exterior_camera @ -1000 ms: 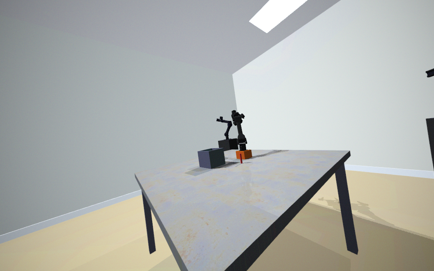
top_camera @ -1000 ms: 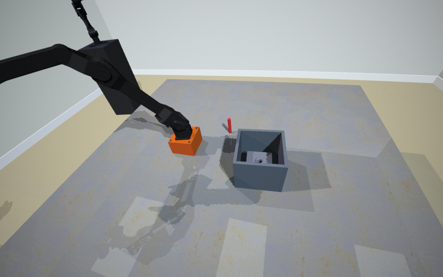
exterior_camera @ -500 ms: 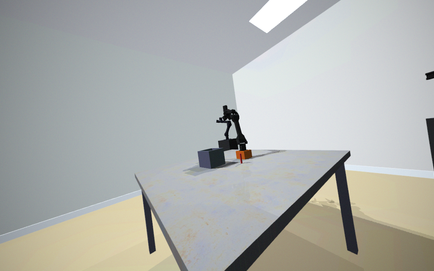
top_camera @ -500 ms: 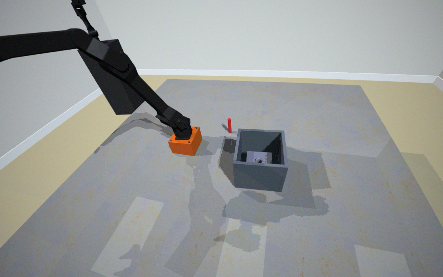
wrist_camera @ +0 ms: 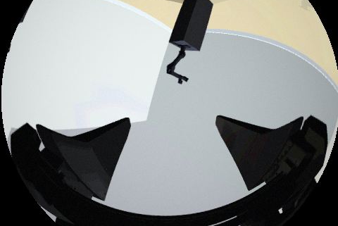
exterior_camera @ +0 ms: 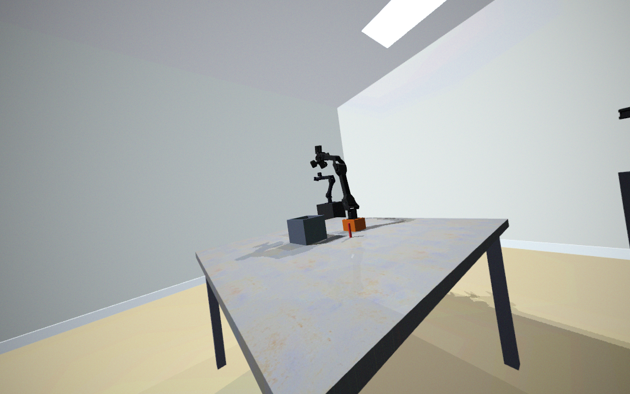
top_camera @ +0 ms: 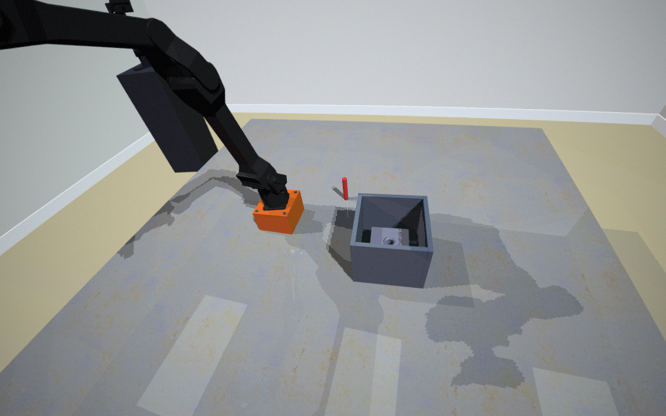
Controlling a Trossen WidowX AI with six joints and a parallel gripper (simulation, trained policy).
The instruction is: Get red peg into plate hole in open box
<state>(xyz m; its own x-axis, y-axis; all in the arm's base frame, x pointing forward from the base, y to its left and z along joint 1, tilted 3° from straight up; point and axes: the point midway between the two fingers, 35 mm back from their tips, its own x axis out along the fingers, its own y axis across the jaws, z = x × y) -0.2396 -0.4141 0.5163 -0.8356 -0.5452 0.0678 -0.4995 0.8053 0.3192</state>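
Right now my gripper tip is 53 cm to the right of the red peg, 53 cm above it and 48 cm short of it. The rest, counted from my gripper tip: light grey plate (60 cm ahead, 52 cm below, 31 cm to the left).
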